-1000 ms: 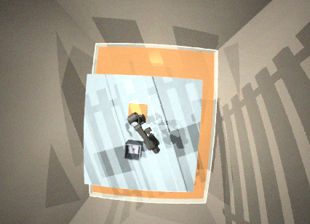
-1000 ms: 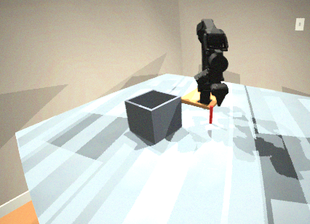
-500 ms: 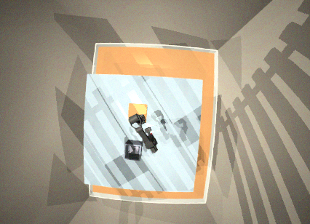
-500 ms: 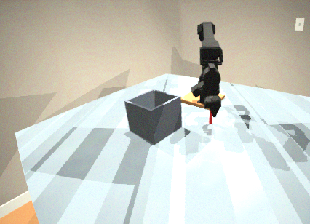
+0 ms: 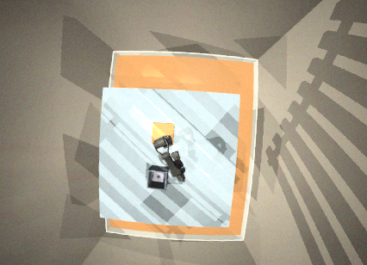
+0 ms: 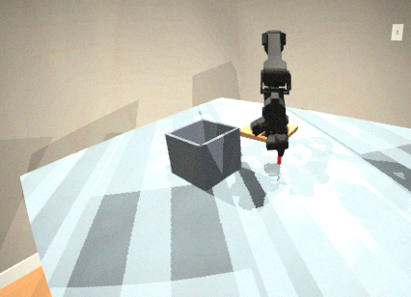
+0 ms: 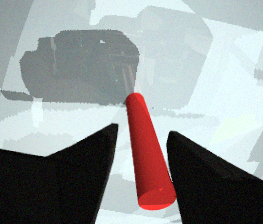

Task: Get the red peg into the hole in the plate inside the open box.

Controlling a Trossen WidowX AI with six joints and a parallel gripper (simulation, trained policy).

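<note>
Right now my gripper tip is 190 mm to the left of the grey plate, 160 mm short of it and 10 mm below it. From my gripper tip the other things lie so: red peg 10 mm above.
</note>
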